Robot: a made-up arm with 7 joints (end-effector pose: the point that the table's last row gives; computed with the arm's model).
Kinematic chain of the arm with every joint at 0, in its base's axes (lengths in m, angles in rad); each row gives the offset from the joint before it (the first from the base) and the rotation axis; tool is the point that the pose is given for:
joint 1: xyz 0 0 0.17 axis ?
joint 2: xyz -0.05 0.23 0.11 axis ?
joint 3: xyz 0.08 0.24 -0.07 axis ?
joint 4: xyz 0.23 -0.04 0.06 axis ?
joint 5: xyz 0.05 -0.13 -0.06 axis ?
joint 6: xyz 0.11 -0.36 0 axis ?
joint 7: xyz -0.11 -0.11 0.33 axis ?
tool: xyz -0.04 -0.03 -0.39
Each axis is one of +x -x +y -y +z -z.
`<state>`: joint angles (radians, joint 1 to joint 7).
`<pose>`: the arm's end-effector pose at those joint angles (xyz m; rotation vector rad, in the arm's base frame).
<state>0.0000 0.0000 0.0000 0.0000 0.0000 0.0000 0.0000</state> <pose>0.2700 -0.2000 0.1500 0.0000 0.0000 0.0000</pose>
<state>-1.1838 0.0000 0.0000 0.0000 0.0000 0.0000 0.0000</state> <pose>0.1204 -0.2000 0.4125 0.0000 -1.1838 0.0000</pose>
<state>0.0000 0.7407 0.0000 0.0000 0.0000 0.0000 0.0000</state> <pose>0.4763 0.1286 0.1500 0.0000 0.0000 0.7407</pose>
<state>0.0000 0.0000 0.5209 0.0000 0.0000 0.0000 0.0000</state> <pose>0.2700 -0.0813 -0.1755 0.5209 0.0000 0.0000</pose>
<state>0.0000 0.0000 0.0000 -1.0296 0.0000 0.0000 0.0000</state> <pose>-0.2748 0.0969 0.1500 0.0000 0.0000 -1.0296</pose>
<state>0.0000 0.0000 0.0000 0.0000 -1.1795 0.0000 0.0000</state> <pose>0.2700 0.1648 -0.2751 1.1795 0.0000 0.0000</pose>
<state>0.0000 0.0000 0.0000 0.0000 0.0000 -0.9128 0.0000</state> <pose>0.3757 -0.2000 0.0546 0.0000 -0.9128 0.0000</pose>
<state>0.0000 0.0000 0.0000 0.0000 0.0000 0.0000 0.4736</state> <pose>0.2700 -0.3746 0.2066 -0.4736 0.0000 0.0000</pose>
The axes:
joint 1: +y
joint 2: +z
joint 3: +x
joint 4: +z
joint 5: -x
joint 6: +y
joint 7: -x

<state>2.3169 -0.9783 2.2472 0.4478 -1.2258 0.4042 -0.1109</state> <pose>-0.5043 0.2966 -0.4856 1.6767 -0.4672 -1.2157</pose>
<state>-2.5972 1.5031 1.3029 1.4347 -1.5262 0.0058 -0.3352</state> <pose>0.5721 0.6784 -0.0587 -0.7878 1.4401 1.2849</pose>
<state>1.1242 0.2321 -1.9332 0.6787 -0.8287 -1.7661 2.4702</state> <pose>0.8724 0.0975 0.3749 -1.9579 -1.3230 0.4739</pose>
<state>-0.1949 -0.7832 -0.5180 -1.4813 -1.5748 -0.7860 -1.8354</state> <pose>0.1953 0.4824 0.0907 0.1170 -2.8198 0.9095</pose>
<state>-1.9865 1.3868 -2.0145 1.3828 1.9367 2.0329 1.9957</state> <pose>1.0753 0.7174 -0.0637 -1.3194 -0.7427 1.8498</pose>
